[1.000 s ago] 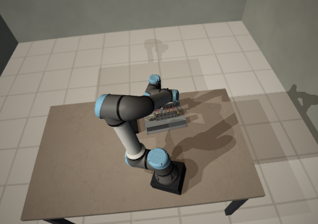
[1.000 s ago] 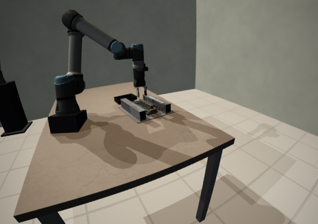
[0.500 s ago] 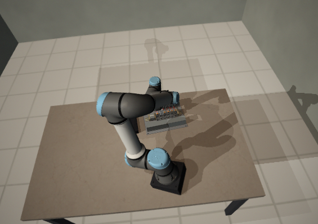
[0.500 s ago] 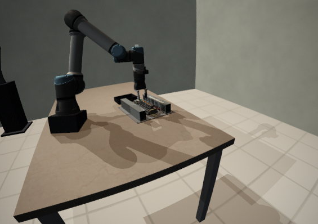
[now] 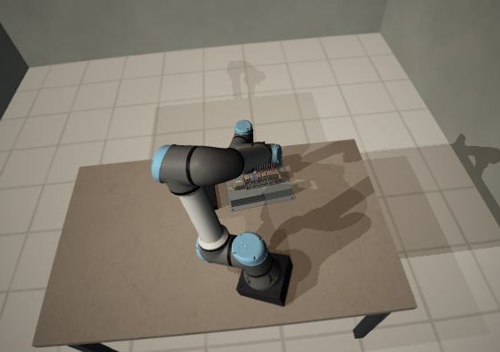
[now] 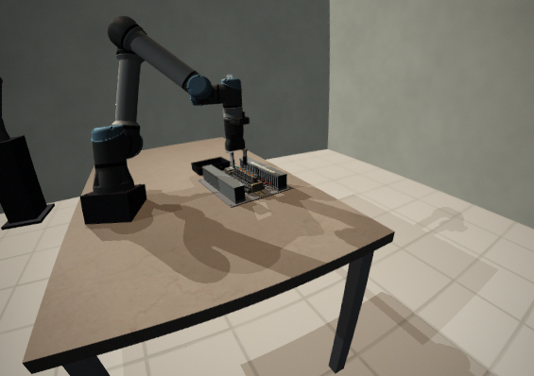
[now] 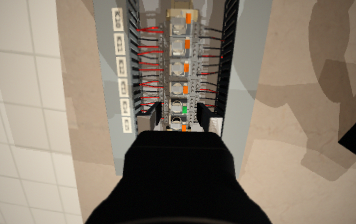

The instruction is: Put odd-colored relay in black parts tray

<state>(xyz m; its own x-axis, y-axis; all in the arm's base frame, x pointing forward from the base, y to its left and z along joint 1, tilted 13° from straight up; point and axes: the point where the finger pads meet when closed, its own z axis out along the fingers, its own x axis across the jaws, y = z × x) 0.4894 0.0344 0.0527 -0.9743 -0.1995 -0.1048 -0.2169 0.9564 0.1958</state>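
My hand is 40 mm above the relay. From my hand the other things lie so: black parts tray 80 mm behind, 240 mm to the left, 80 mm below; then relay panel 20 mm to the right, 60 mm below.
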